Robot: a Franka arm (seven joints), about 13 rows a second.
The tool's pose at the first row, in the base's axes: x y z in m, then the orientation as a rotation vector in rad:
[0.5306 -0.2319 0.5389 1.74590 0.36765 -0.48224]
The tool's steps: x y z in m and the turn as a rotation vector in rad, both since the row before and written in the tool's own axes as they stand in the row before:
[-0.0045 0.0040 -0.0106 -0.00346 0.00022 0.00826]
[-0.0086 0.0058 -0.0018 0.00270 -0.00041 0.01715]
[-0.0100 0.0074 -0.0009 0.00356 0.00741 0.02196]
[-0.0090 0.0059 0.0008 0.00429 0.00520 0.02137]
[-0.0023 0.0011 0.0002 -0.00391 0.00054 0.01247]
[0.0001 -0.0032 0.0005 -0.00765 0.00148 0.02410]
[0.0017 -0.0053 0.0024 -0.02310 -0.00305 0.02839]
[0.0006 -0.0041 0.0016 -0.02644 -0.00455 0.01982]
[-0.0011 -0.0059 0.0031 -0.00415 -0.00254 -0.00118]
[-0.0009 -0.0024 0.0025 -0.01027 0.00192 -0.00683]
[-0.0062 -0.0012 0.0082 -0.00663 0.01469 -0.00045]
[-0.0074 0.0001 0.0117 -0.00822 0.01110 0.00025]
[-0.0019 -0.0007 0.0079 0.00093 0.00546 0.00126]
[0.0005 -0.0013 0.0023 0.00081 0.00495 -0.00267]
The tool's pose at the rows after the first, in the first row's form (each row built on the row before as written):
[0.5300 -0.2224 0.5465 1.74351 0.36111 -0.47523]
[0.5256 -0.2218 0.5560 1.74779 0.34511 -0.46392]
[0.5204 -0.2224 0.5673 1.75548 0.33022 -0.44260]
[0.5150 -0.2244 0.5764 1.76305 0.31413 -0.42375]
[0.5134 -0.2248 0.5783 1.76049 0.30402 -0.41348]
[0.5121 -0.2246 0.5753 1.75541 0.28483 -0.39326]
[0.5113 -0.2258 0.5694 1.73425 0.26105 -0.37081]
[0.5102 -0.2266 0.5652 1.70868 0.24431 -0.35536]
[0.5068 -0.2286 0.5597 1.70397 0.24405 -0.35765]
[0.5049 -0.2306 0.5575 1.69380 0.25278 -0.35927]
[0.4980 -0.2383 0.5577 1.69040 0.26491 -0.34609]
[0.4903 -0.2497 0.5591 1.68467 0.27398 -0.33511]
[0.4878 -0.2574 0.5582 1.68683 0.27683 -0.32979]
[0.4877 -0.2595 0.5565 1.68840 0.28267 -0.32779]

